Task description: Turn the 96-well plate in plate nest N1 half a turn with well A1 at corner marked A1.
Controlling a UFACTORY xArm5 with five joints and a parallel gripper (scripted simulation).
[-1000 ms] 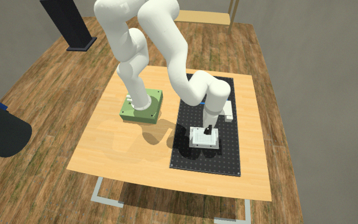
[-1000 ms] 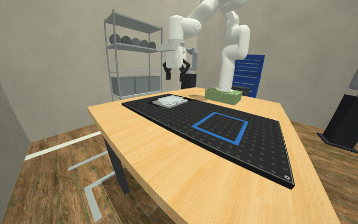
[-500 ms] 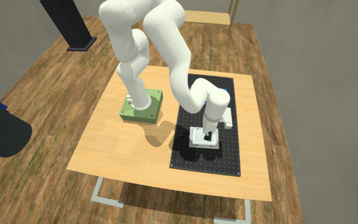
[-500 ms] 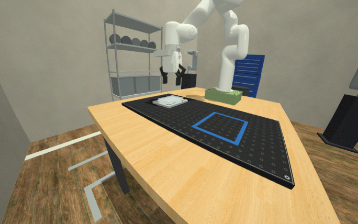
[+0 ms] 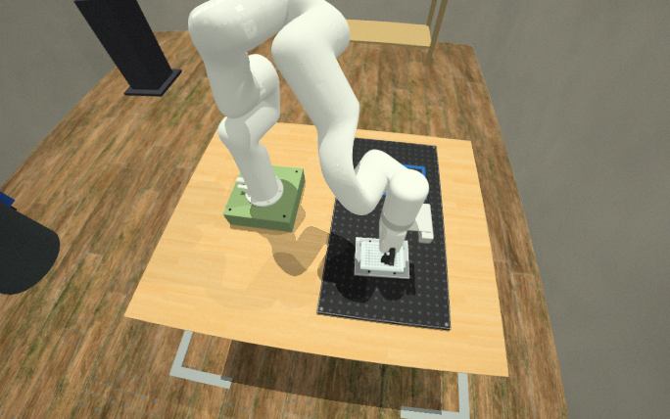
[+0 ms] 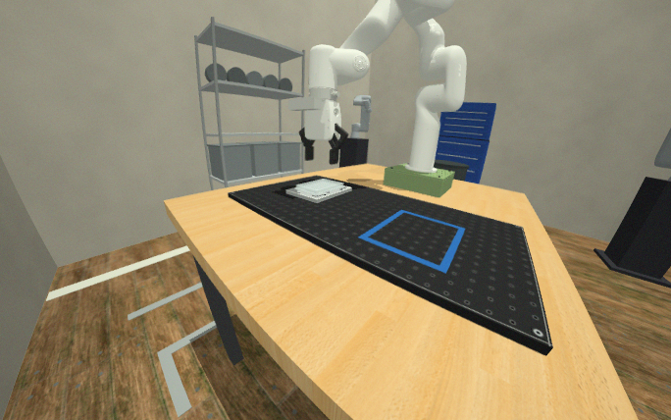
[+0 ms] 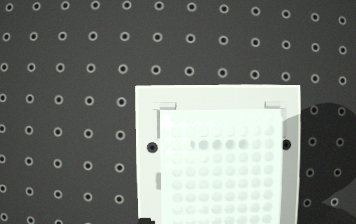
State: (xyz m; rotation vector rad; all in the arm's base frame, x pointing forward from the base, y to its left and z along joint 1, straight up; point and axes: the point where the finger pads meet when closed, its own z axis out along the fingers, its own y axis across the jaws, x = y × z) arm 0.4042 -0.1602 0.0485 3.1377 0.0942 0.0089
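Right now my hand is 80 mm above the white 96-well plate. From my hand the other things lie so: plate nest N1: 100 mm below.
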